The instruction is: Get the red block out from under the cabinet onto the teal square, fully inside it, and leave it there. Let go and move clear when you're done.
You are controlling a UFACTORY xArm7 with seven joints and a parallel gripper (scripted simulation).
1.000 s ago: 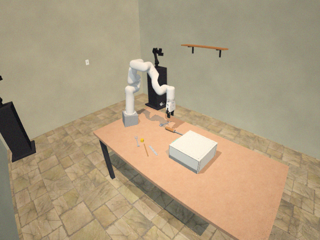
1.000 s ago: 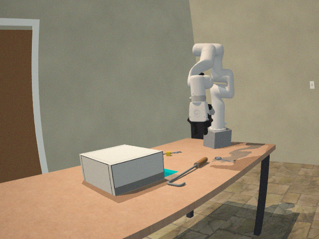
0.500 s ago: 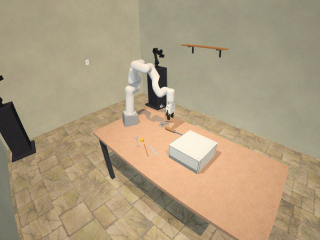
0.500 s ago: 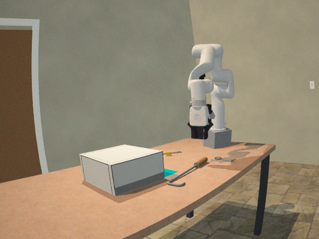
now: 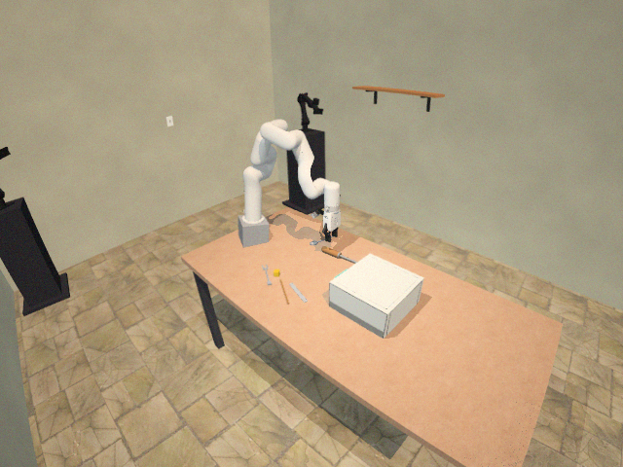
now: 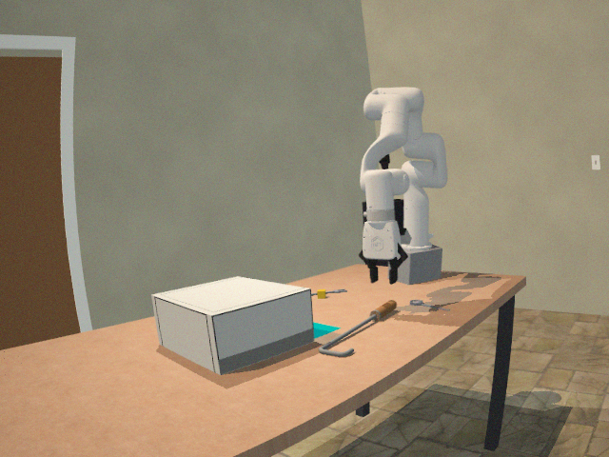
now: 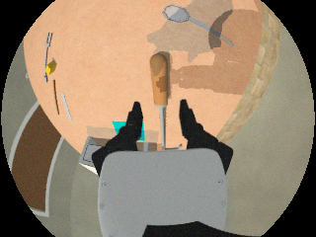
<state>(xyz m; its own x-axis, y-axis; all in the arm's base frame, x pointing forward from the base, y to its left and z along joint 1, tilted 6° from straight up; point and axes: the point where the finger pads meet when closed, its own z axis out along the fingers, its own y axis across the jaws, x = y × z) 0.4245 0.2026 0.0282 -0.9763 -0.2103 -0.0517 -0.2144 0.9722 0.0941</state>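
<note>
Right now my hand is 120 mm short of the long tool, 100 mm above it and 60 mm to the right of it. Round my hand: teal square 200 mm ahead, 110 mm below, 70 mm to the right; spoon 140 mm behind, 110 mm below, 30 mm to the left; yellow cube 320 mm to the right, 100 mm below, 50 mm behind.
</note>
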